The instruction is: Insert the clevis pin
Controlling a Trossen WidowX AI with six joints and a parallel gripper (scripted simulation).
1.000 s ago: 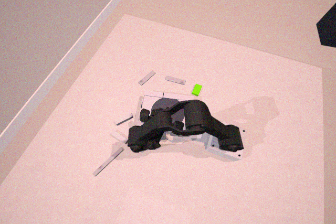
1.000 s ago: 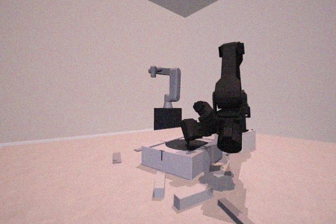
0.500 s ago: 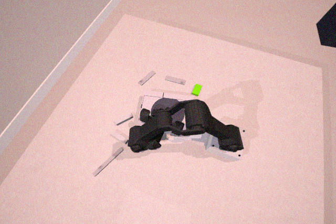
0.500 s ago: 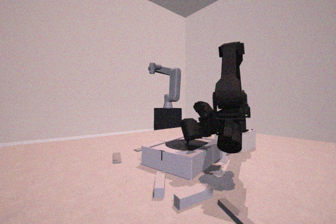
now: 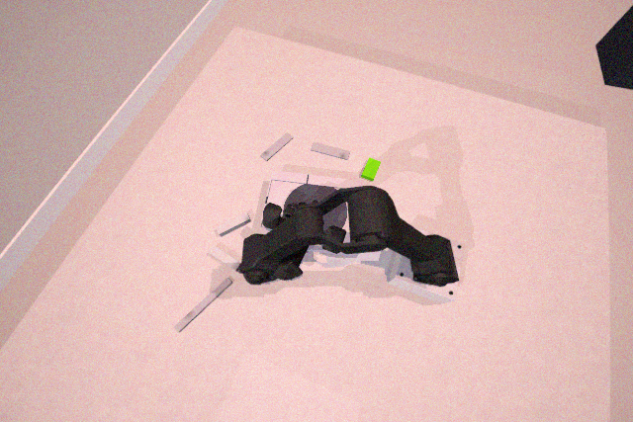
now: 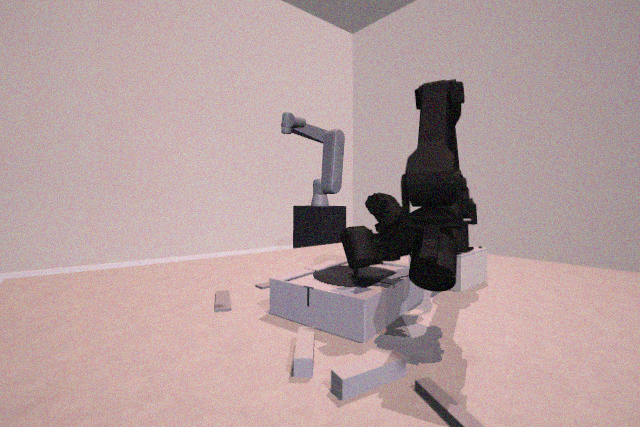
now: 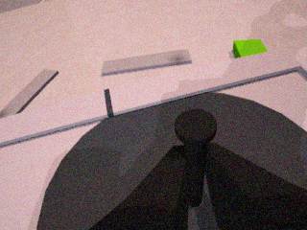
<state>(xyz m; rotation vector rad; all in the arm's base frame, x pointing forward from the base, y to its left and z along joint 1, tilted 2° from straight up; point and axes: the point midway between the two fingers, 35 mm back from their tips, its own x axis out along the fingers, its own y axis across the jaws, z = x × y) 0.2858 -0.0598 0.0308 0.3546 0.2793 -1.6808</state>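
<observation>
Right now my gripper tip is 50 mm above the rimmed tray and 10 mm short of it. The rest, counted from my gripper tip: steel pin: 10 mm below; green block: 170 mm to the right, 120 mm behind, 80 mm below; dark disc: 30 mm below.
</observation>
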